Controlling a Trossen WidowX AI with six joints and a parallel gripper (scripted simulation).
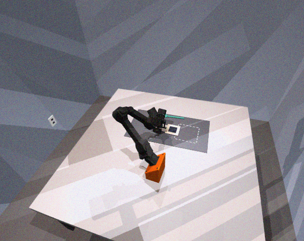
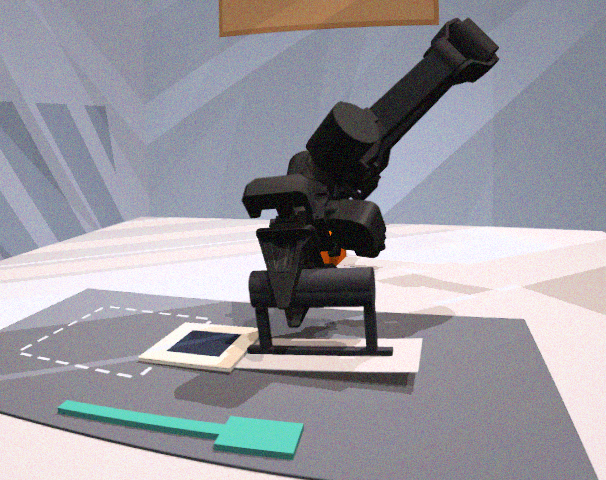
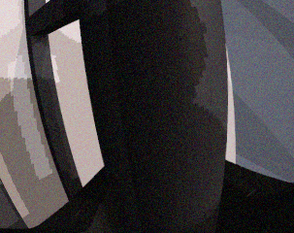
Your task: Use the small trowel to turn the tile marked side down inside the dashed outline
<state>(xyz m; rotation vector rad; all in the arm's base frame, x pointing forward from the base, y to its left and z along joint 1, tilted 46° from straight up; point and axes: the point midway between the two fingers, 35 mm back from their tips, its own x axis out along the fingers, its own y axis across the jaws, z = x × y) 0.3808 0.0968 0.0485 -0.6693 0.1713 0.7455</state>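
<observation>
My gripper tip is now 1 cm past the grey mat, 7 cm to the left of it and 8 cm above it. Round my gripper tip: trowel (2 cm behind, 1 cm below); then green paddle (13 cm ahead, 3 cm to the right, 5 cm below); then tile (2 cm behind, 11 cm to the right, 5 cm below).
</observation>
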